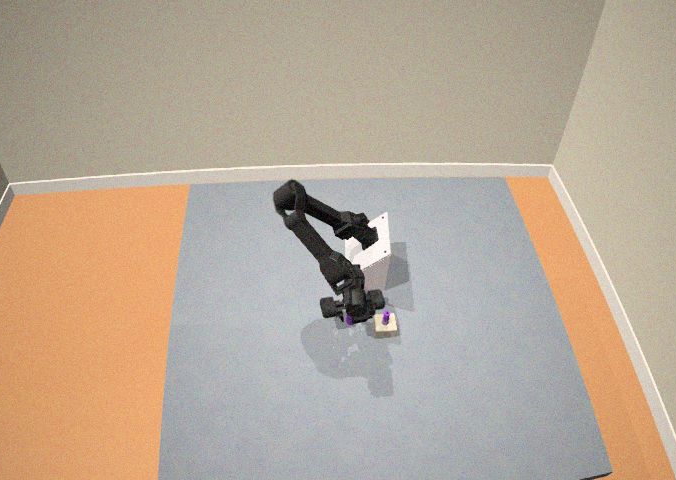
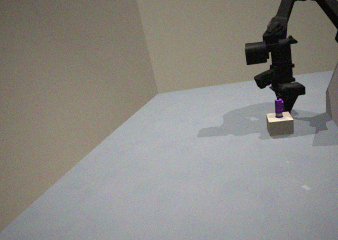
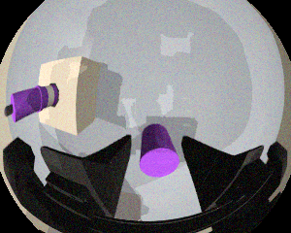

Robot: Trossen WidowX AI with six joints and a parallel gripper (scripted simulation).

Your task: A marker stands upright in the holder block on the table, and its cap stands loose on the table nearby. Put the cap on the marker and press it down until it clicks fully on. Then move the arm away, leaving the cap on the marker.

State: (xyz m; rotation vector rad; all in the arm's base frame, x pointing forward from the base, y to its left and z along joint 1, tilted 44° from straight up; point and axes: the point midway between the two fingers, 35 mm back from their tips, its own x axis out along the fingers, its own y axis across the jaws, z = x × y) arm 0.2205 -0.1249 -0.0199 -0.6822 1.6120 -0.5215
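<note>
The purple cap lies 1 cm above my gripper tip. From my gripper tip the other things lie so: beige holder block (10 cm to the left, 3 cm ahead).
</note>
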